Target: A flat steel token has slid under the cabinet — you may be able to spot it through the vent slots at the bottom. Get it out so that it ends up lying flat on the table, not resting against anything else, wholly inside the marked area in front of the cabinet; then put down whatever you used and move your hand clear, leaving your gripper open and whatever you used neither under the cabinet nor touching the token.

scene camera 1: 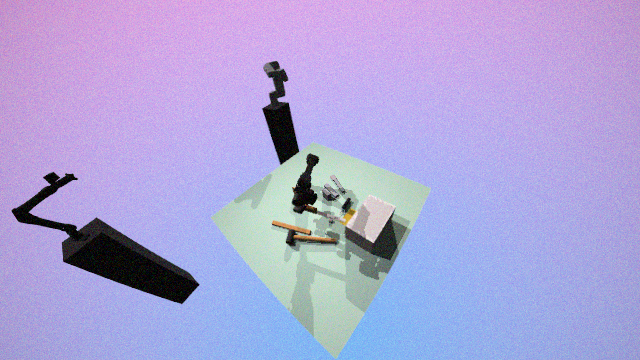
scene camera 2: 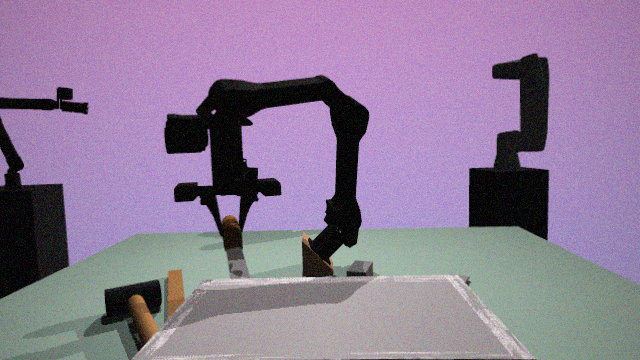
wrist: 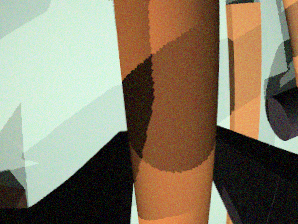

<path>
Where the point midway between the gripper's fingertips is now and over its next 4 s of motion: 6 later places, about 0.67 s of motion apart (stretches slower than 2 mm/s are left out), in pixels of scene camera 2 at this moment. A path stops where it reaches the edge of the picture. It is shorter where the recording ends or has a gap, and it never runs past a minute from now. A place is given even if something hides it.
The gripper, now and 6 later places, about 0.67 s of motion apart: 231, 235; 231, 249; 231, 265; 232, 281; 233, 299; 233, 302; 233, 303
</path>
